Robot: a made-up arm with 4 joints.
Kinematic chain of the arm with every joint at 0, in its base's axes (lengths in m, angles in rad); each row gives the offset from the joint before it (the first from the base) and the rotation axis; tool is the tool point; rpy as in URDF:
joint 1: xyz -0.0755 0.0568 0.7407 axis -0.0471 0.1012 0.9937
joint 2: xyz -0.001 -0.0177 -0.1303 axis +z
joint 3: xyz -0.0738 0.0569 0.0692 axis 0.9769 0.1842 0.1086
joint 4: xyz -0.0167 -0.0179 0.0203 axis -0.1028 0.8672 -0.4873
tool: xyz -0.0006 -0.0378 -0.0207 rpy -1.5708 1.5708 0
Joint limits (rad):
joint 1: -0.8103..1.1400
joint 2: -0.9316..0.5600
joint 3: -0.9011..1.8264
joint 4: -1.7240..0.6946
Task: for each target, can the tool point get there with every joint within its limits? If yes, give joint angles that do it. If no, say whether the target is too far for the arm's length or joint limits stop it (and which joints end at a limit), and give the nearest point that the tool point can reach.
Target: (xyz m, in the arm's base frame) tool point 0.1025 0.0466 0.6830
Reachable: no: joint limits stop it (at a limit: joint 1, joint 2, joint 3) | nearest point -0.0046 0.1019 0.6364 | short by 0.129 m
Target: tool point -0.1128 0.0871 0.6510
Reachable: yes | joints -0.1620 -0.3882 0.9055 -1.0920
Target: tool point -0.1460 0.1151 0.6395
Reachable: yes | joints -0.3133 -0.3645 0.8809 0.2695
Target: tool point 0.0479 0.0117 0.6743
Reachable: no: joint limits stop it (at a limit: joint 1, joint 2, joint 3) | nearest point -0.0149 0.0911 0.6393 | short by 0.107 m
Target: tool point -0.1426 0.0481 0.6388
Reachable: yes | joints 0.1021 0.3976 1.4439 -1.1892
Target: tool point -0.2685 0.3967 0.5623
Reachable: no: too far | nearest point -0.1387 0.1536 0.6223 | short by 0.282 m
